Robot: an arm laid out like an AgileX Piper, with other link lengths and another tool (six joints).
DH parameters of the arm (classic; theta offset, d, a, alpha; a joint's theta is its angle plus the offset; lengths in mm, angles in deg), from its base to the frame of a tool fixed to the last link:
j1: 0 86.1 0 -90
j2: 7.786 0 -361.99 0
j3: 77.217 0 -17.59 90
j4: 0 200.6 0 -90
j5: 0 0 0 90
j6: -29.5 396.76 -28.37 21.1
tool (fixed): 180 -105.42 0 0
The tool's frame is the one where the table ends.
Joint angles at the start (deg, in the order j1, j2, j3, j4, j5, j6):
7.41 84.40 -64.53 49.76 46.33 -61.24
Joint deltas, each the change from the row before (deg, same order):
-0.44 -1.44 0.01 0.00 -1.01 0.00
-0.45 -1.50 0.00 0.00 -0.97 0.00
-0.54 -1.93 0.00 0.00 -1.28 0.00
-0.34 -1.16 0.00 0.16 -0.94 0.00
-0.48 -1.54 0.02 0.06 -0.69 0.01
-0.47 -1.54 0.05 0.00 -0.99 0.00
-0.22 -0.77 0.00 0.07 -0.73 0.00
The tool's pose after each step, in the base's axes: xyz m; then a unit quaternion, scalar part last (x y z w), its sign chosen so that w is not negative. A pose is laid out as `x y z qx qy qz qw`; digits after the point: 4 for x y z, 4 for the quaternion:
0.3236 0.2416 0.2465 0.7367 0.4364 0.5160 0.0246
0.3258 0.2367 0.2568 0.7314 0.4279 0.5296 0.0374
0.3280 0.2304 0.2703 0.7240 0.4167 0.5470 0.0539
0.3299 0.2264 0.2793 0.7196 0.4080 0.5583 0.0640
0.3295 0.2217 0.2899 0.7136 0.3996 0.5705 0.0748
0.3299 0.2162 0.3007 0.7072 0.3900 0.5831 0.0877
0.3309 0.2131 0.3070 0.7036 0.3836 0.5905 0.0951

